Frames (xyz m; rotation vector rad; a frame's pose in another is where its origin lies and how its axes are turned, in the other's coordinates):
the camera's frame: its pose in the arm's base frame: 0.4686 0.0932 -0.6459 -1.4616 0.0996 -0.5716
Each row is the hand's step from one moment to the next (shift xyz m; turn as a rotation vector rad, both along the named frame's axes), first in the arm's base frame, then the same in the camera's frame.
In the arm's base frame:
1: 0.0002 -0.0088 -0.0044 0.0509 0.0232 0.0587
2: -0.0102 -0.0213 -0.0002 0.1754 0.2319 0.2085
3: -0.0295 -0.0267 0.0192 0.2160 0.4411 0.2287
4: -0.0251 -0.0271 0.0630 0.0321 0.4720 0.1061
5: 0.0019 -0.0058 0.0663 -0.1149 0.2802 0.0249
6: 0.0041 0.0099 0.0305 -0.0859 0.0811 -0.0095
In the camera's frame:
1: 0.0027 0.0042 -0.0085 0.0503 -0.0404 0.0491
2: 0.0001 -0.0030 -0.0234 0.1109 -0.1447 0.3079
3: -0.0089 -0.0273 -0.0335 0.0631 -0.1511 0.5165
4: 0.0071 -0.0677 -0.0264 -0.1425 -0.0902 0.4546
5: 0.0223 -0.0626 0.0042 -0.2108 -0.0581 0.2111
6: 0.0077 -0.0278 0.0146 -0.1111 -0.0169 0.0378

